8 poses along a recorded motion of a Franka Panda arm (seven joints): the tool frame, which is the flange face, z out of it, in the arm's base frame.
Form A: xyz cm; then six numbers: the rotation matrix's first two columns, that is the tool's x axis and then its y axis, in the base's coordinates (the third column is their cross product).
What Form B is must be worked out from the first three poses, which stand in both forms.
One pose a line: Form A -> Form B
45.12 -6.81 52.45 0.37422 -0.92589 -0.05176 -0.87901 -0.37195 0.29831 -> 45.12 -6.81 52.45 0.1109 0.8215 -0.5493 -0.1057
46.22 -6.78 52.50 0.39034 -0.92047 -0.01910 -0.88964 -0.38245 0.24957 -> 46.22 -6.78 52.50 0.0997 0.8278 -0.5467 -0.0774
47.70 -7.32 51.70 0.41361 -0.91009 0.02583 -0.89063 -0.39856 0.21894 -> 47.70 -7.32 51.70 0.0996 0.8348 -0.5393 -0.0489
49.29 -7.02 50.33 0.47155 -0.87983 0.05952 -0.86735 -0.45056 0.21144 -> 49.29 -7.02 50.33 0.1066 0.8511 -0.5132 -0.0293
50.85 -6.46 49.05 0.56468 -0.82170 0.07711 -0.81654 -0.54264 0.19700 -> 50.85 -6.46 49.05 0.1057 0.8782 -0.4664 -0.0122
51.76 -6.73 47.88 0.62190 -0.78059 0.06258 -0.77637 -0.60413 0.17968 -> 51.76 -6.73 47.88 0.0949 0.8955 -0.4347 -0.0111
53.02 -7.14 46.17 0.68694 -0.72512 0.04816 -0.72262 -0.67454 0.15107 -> 53.02 -7.14 46.17 0.0791 0.9150 -0.3956 -0.0079
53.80 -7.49 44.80 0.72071 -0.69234 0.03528 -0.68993 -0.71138 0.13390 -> 53.80 -7.49 44.80 0.0689 0.9250 -0.3736 -0.0087
